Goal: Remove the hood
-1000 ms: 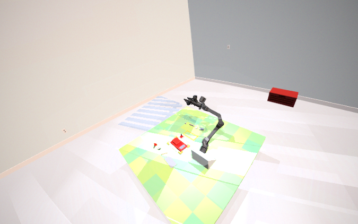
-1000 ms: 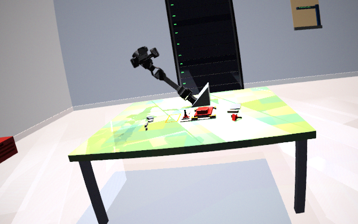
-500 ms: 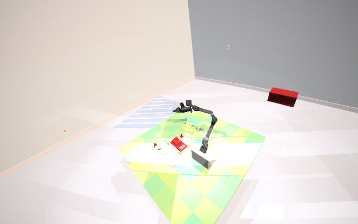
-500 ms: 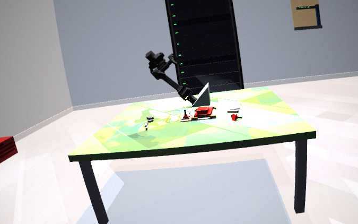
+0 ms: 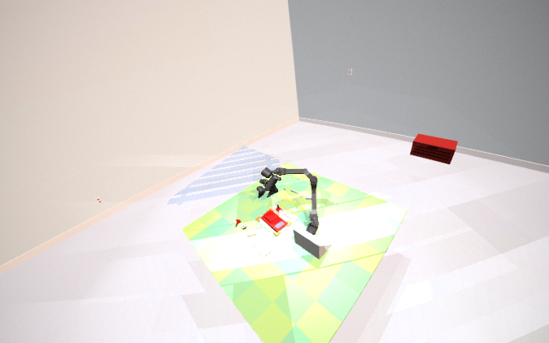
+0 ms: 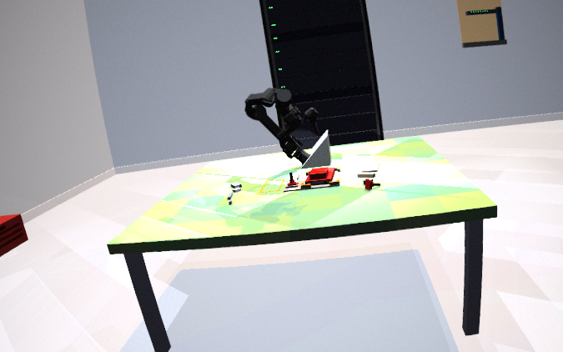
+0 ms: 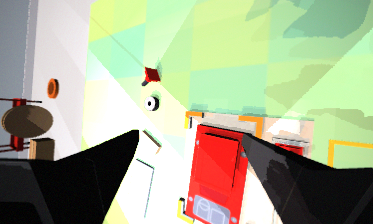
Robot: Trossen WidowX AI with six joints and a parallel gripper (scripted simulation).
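The red hood lies 70 mm behind my gripper tip, 20 mm to the left of it and 150 mm below it.
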